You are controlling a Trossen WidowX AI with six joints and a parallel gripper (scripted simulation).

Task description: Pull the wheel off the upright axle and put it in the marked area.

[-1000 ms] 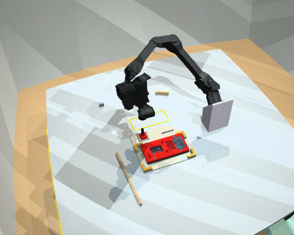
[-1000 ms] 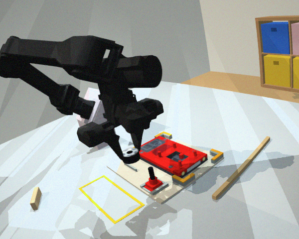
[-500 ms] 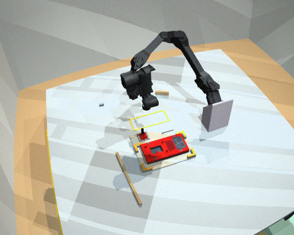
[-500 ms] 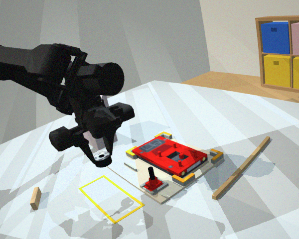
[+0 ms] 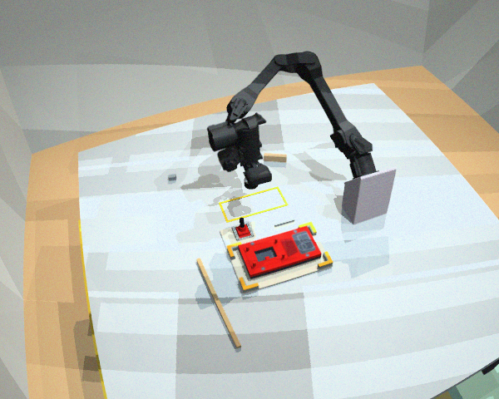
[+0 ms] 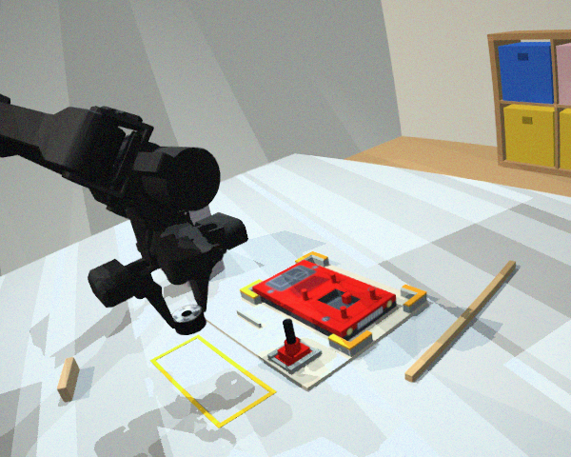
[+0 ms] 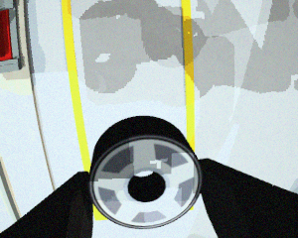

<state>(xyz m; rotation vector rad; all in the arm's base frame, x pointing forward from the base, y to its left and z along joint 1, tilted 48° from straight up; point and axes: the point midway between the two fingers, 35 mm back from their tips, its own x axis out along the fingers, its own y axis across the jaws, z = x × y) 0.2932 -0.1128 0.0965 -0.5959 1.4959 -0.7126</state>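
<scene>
Right now my gripper tip is right at the black wheel. Round my gripper tip: black axle (70 mm ahead, 90 mm to the left, 60 mm below); then long wooden strip (210 mm ahead, 290 mm to the left, 80 mm below); then small wooden block (140 mm behind, 160 mm to the right, 80 mm below).
</scene>
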